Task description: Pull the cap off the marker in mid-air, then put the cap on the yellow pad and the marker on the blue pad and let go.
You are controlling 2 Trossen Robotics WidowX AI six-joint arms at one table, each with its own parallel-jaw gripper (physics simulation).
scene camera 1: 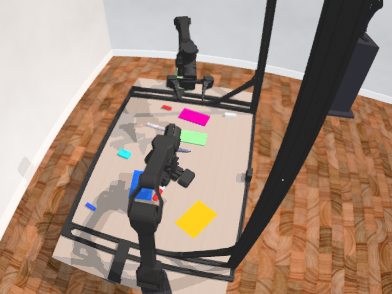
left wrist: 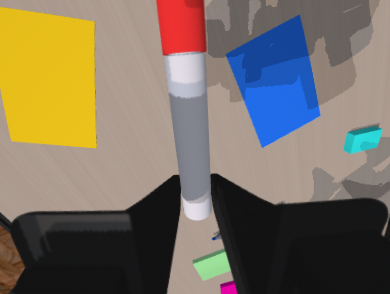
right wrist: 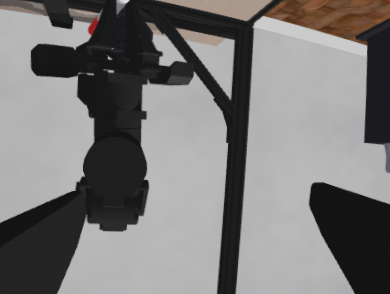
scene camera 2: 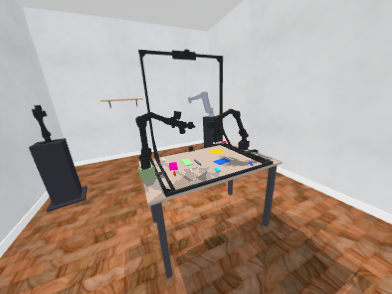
Scene:
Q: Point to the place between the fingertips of the right gripper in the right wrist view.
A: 199,198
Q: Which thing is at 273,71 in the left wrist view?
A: A blue pad.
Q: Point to a green pad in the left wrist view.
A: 214,264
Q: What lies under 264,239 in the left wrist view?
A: The left gripper.

